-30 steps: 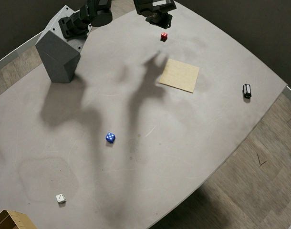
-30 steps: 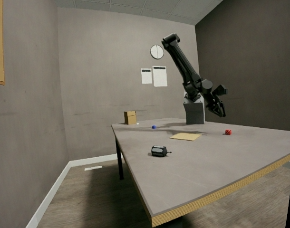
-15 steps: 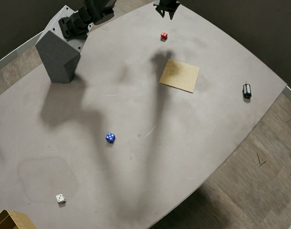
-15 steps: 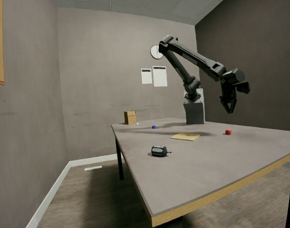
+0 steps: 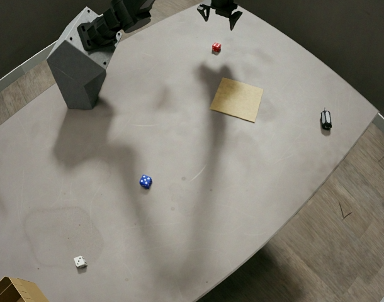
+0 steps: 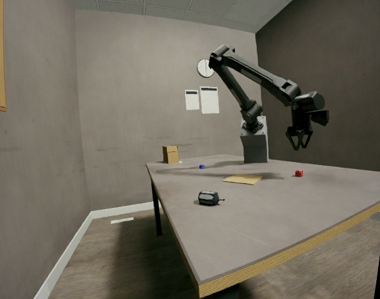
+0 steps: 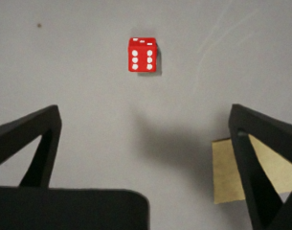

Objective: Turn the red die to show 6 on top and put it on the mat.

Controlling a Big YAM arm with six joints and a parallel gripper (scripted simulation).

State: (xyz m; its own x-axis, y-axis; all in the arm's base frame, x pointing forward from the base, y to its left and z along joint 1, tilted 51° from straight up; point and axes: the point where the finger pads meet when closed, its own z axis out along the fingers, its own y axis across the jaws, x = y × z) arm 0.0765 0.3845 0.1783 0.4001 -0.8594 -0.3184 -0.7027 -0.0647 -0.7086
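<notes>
Now: the red die 110 mm below my hand and 10 mm to the right of it. Also, from my hand: blue die: 440 mm to the right, 360 mm ahead, 110 mm below; small black device: 440 mm ahead, 150 mm to the left, 110 mm below; tan mat: 240 mm ahead, 120 mm below, 80 mm to the right.
</notes>
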